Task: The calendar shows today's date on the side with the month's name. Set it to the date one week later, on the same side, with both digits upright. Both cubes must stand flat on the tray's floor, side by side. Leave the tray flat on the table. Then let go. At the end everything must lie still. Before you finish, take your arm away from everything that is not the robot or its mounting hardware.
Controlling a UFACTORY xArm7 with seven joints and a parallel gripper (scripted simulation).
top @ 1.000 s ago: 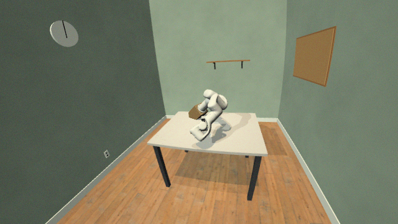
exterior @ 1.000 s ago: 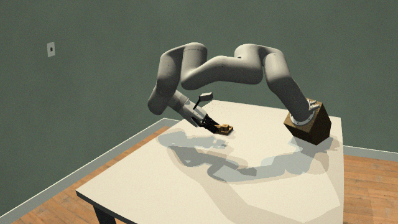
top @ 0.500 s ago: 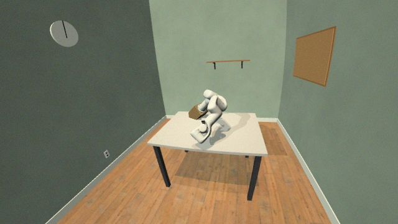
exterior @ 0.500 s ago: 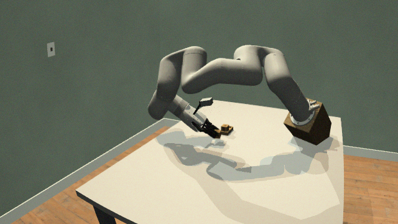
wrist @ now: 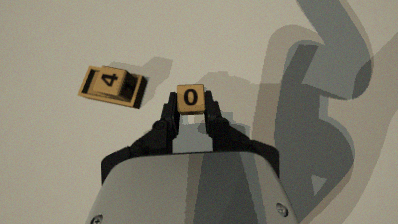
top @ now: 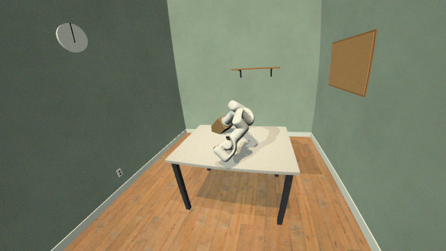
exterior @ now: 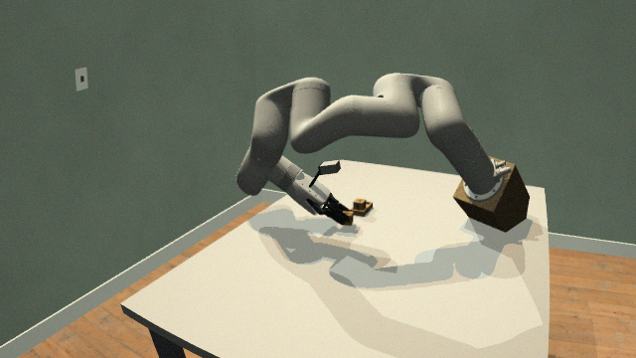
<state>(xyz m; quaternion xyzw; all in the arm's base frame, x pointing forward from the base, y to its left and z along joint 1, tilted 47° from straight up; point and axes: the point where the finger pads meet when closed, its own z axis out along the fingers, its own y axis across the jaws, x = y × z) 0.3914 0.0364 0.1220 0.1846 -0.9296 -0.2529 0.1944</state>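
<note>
The digit cube lies 20 mm behind my hand and 10 mm below it. Also, from my hand: wooden calendar tray: 20 mm behind, 110 mm to the right, 20 mm below.
</note>
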